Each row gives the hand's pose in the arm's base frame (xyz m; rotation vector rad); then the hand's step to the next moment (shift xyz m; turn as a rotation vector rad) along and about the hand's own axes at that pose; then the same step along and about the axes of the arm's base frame.
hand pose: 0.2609 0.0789 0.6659 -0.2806 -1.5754 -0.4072
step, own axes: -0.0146 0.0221 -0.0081 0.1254 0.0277 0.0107
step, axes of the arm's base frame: 0.0174 0.0176 -0.0126 -0.0042 0.0207 0.1271
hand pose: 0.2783 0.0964 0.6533 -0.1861 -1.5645 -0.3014
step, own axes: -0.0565 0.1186 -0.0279 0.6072 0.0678 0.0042
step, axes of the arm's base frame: 0.0638 0.1081 -0.0477 0.0049 0.0226 0.6105
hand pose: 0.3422 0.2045 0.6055 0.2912 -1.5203 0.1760
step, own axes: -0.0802 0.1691 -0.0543 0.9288 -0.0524 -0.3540
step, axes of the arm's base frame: -0.0015 0.1826 -0.0681 0.3974 -0.0076 0.9125
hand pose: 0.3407 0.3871 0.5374 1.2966 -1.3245 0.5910
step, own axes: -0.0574 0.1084 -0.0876 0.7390 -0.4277 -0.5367
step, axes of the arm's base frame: -0.0804 0.1274 0.0054 0.7556 0.1211 0.6569
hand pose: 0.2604 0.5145 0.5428 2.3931 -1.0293 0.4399
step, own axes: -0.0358 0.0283 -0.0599 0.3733 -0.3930 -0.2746
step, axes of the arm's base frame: -0.0505 0.0374 0.0415 0.5127 0.1680 0.2795
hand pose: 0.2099 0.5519 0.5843 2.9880 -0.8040 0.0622
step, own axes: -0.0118 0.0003 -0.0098 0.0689 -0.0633 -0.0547
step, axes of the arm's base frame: -0.0106 0.0062 0.0092 0.0899 0.0232 0.0559
